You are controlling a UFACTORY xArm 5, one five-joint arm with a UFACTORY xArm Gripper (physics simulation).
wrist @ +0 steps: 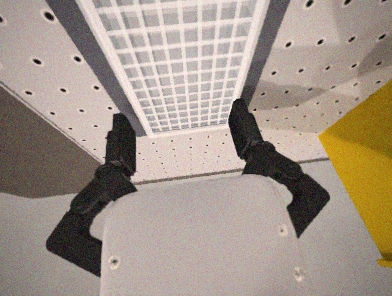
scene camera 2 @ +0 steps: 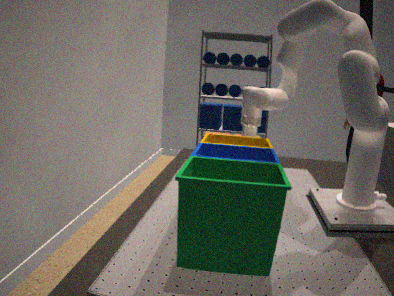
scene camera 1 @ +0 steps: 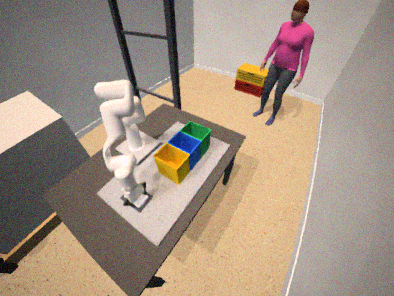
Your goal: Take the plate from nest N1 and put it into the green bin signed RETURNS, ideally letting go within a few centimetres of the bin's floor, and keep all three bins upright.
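Observation:
The white plate (scene camera 1: 141, 201) (wrist: 185, 65), with a gridded face, lies flat in a dark grey nest (wrist: 92, 50). My gripper (scene camera 1: 135, 196) (wrist: 181, 116) is open and empty; in the wrist view its black fingertips stand apart near the two long sides of the plate's near end. In scene camera 2 the bins hide the fingers and the plate. The green bin (scene camera 1: 204, 144) (scene camera 2: 227, 225) stands upright at the far end of the bin row from the gripper. No nest mark or RETURNS sign can be read.
The blue bin (scene camera 1: 186, 142) (scene camera 2: 235, 152) stands upright between the green bin and the upright yellow bin (scene camera 1: 172, 167) (wrist: 365, 175), which is nearest the gripper. All stand on a perforated board (scene camera 1: 160, 220) on the dark table (scene camera 1: 85, 215). A person (scene camera 1: 292, 45) stands beyond the table.

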